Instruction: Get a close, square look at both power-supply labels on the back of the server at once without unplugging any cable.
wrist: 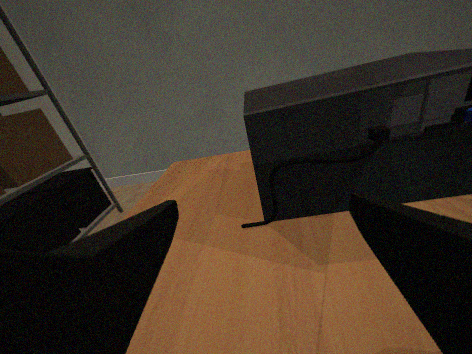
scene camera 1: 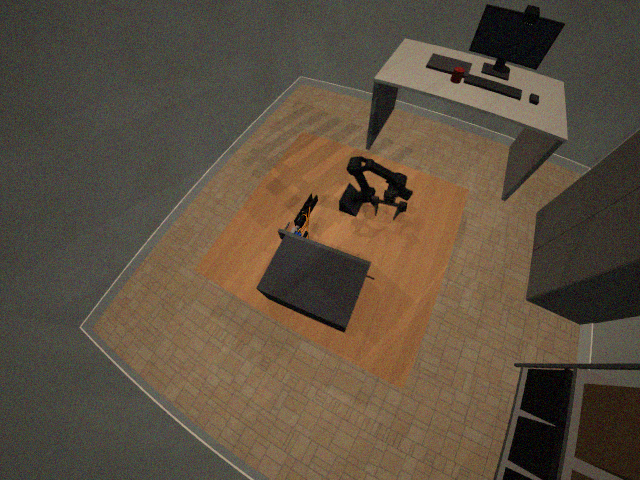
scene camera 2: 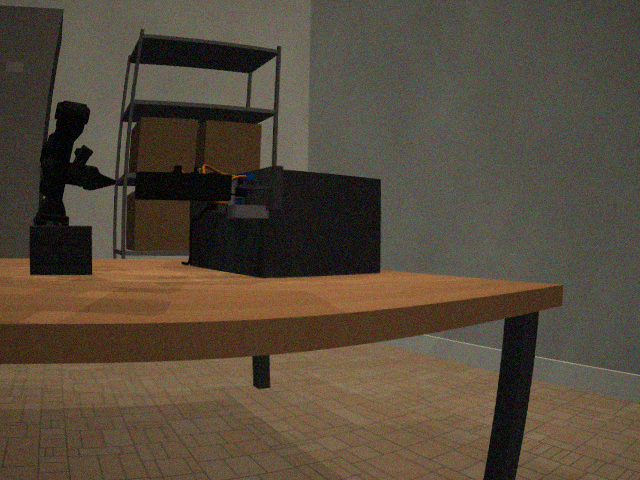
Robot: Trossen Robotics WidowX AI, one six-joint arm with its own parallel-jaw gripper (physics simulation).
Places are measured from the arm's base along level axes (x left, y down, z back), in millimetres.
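Pixels of known places: gripper, fingertip midpoint: (wrist: 261, 204) (scene camera 1: 384, 217) (scene camera 2: 112, 181); arm's base, link origin: (scene camera 1: 355, 197) (scene camera 2: 51, 249).
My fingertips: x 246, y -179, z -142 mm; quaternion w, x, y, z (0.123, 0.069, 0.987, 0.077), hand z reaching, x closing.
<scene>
For each thing: its top centre in the pictures, then the offset to it from my fingertips. "spot": a spot on its surface instead.
- black power cable, surface spot: (wrist: 320, 161) spot: dx -45, dy +101, dz -247 mm
- plug, top centre: (wrist: 378, 128) dx -131, dy +66, dz -273 mm
The dark server (scene camera 1: 315, 279) (scene camera 2: 325, 222) (wrist: 310, 131) stands on the wooden table (scene camera 1: 392, 341) (scene camera 2: 258, 335) (wrist: 240, 300). In the wrist view its back shows tilted and dim at the upper right, cut by the right edge. A black power cable (wrist: 320, 161) runs from a plug (wrist: 378, 134) down to the table. Two lighter grey panels (wrist: 406, 110) (wrist: 446, 97) show near the plug; no label is readable, and I cannot tell whether they are the labels. My gripper (scene camera 1: 386, 215) (scene camera 2: 114, 181) (wrist: 261, 204) is open and empty, apart from the server, facing its back side.
A black cable arm (scene camera 1: 307, 206) (scene camera 2: 180, 186) with orange cables (scene camera 1: 309, 219) sticks out from one side of the server's back. A desk (scene camera 1: 413, 56), a cabinet (scene camera 1: 584, 232) (scene camera 2: 25, 129) and a shelf rack (scene camera 1: 567, 408) (scene camera 2: 276, 103) (wrist: 72, 125) stand beyond the table.
</scene>
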